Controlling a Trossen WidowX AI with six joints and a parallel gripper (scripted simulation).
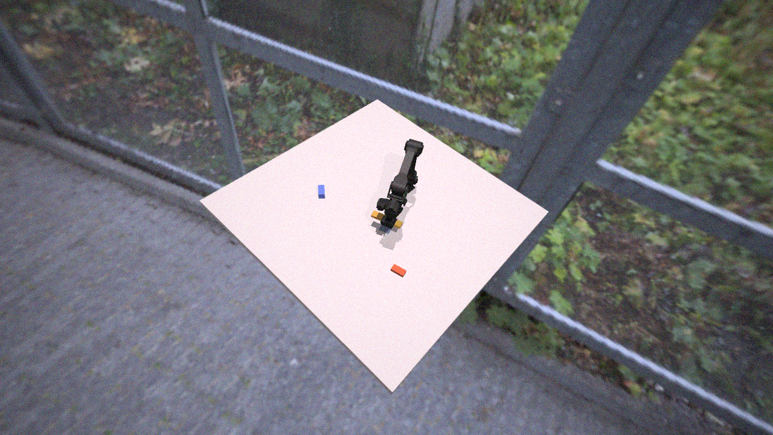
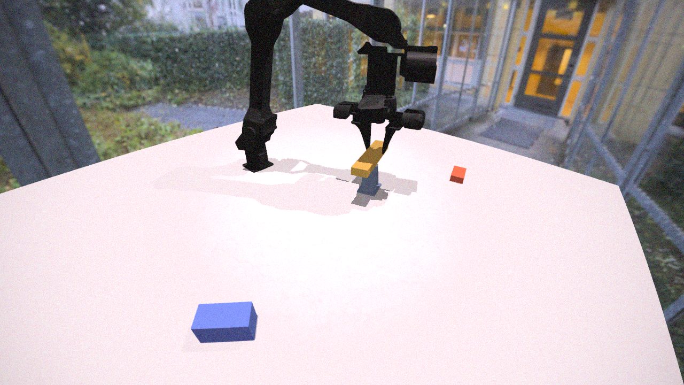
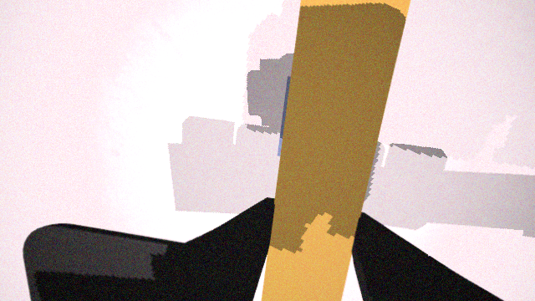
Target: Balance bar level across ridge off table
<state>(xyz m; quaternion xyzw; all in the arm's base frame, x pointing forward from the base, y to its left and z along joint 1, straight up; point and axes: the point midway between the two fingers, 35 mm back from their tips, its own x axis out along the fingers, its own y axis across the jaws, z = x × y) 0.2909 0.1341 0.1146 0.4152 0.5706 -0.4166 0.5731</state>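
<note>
Now: gripper tip 30 mm to the left of the yellow bar and 10 mm short of it. Also, from my gripper tip: blue block (420 mm to the right, 90 mm ahead, 60 mm below); then red block (180 mm to the left, 150 mm ahead, 70 mm below).
</note>
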